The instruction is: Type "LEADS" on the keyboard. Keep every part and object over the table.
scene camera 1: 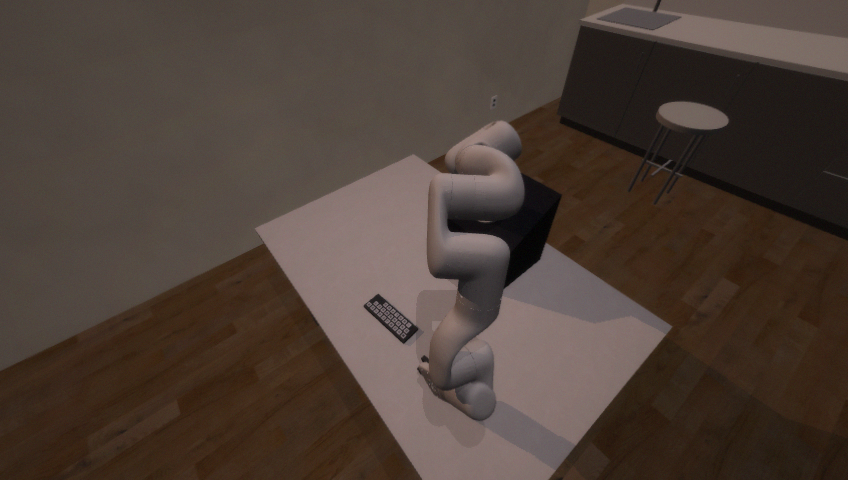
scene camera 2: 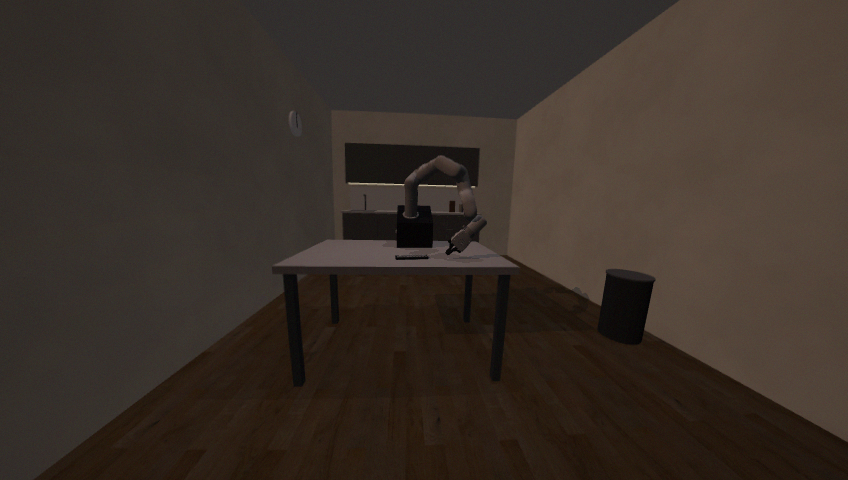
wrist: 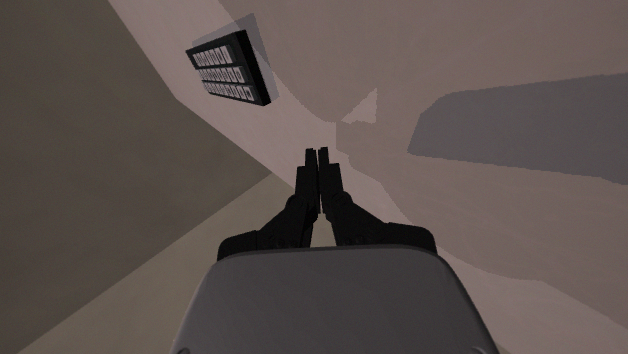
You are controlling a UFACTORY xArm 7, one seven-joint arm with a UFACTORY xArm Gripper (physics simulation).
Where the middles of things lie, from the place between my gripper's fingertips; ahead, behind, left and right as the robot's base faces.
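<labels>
Black keyboard (scene camera 1: pixel 392 319): 2 cm ahead of my hand, 21 cm to the right of it, 3 cm below it.
</labels>
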